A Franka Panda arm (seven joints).
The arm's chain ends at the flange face. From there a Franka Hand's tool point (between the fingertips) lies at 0.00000 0.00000 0.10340 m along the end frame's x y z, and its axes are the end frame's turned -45 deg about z.
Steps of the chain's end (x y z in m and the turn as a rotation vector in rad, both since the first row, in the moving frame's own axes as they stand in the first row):
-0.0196, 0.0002, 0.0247, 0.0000, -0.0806, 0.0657
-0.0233, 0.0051, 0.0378, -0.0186, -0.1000, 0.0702
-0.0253, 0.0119, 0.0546, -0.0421, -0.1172, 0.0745
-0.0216, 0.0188, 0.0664, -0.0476, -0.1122, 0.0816
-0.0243, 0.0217, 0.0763, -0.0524, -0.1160, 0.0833
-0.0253, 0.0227, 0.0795, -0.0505, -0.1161, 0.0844
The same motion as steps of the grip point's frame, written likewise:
-0.0197, -0.0198, 0.0244, 0.0570, -0.0570, 0.0657
-0.0285, -0.0191, 0.0373, 0.0576, -0.0839, 0.0702
-0.0377, -0.0154, 0.0538, 0.0531, -0.1126, 0.0745
-0.0400, -0.0072, 0.0656, 0.0457, -0.1130, 0.0816
-0.0446, -0.0070, 0.0755, 0.0450, -0.1191, 0.0833
-0.0459, -0.0071, 0.0787, 0.0464, -0.1178, 0.0844

